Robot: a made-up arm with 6 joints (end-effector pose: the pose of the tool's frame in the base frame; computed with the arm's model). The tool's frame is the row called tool. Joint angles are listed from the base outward.
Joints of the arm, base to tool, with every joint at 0 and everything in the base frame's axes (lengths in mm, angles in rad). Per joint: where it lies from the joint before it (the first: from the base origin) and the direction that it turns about. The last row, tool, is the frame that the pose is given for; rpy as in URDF.
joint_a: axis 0 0 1 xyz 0 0 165
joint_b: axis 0.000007 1 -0.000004 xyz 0 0 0
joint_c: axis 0.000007 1 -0.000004 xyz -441 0 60
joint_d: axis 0.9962 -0.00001 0.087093 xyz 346 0 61
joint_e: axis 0.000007 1 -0.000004 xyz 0 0 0
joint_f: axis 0.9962 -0.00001 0.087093 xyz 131 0 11
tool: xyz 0 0 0 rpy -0.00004 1.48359 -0.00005
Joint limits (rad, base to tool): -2.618..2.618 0..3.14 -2.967..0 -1.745..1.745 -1.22..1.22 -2.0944..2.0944
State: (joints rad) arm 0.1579 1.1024 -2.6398 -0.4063 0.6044 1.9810
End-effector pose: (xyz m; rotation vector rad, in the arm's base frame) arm -0.1256 -0.0500 1.0449 0.5757 0.2564 1.6893
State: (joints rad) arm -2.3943 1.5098 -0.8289 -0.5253 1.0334 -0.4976
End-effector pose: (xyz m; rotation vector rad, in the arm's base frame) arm -0.2887 -0.1901 0.3198 -1.9438 -1.8683 0.0009
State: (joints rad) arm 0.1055 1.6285 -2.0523 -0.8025 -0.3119 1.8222
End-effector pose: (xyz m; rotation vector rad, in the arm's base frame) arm 0.4657 0.0782 0.8851 0.2038 0.8938 1.1672
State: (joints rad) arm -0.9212 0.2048 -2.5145 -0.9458 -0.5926 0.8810
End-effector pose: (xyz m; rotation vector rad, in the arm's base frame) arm -0.4410 0.6785 0.5708 -0.9518 -0.9064 -1.0515
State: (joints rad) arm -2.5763 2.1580 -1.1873 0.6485 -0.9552 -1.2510
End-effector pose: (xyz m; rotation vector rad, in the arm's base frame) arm -0.5872 -0.2959 0.2430 -1.7386 -0.8471 1.7196
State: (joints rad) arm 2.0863 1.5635 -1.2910 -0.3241 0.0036 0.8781
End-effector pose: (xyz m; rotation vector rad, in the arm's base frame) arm -0.2637 0.4660 0.5470 -1.5270 1.5885 1.7651
